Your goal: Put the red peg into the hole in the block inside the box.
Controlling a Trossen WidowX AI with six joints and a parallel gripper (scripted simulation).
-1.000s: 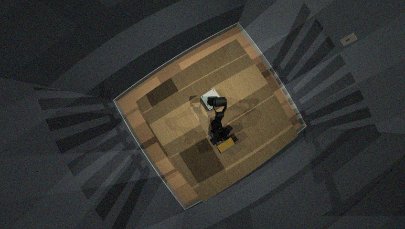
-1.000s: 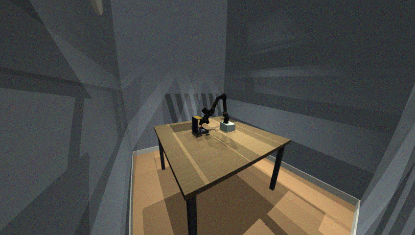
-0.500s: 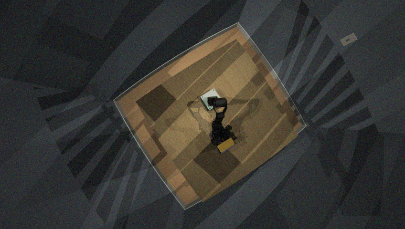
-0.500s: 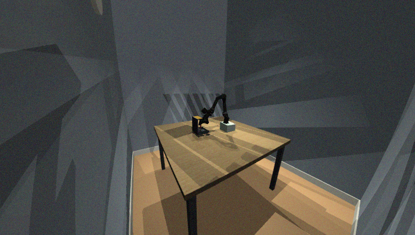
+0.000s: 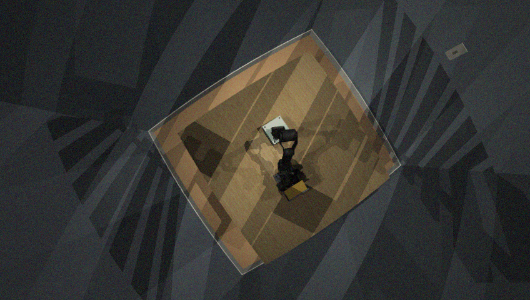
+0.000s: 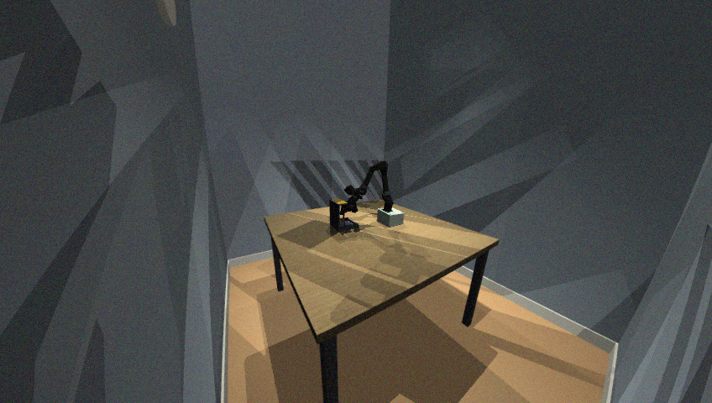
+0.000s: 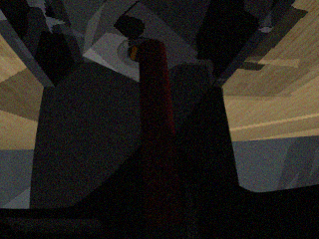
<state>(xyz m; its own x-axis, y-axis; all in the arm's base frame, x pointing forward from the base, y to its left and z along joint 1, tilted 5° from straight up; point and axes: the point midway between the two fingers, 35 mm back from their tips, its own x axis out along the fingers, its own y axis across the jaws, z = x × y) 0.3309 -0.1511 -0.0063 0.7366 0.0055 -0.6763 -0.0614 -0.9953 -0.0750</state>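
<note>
The yellow roof is 1 cm to the right of my gripper tip and 10 cm above it. From my gripper tip the other things lie so: red peg 3 cm behind, 1 cm below.
</note>
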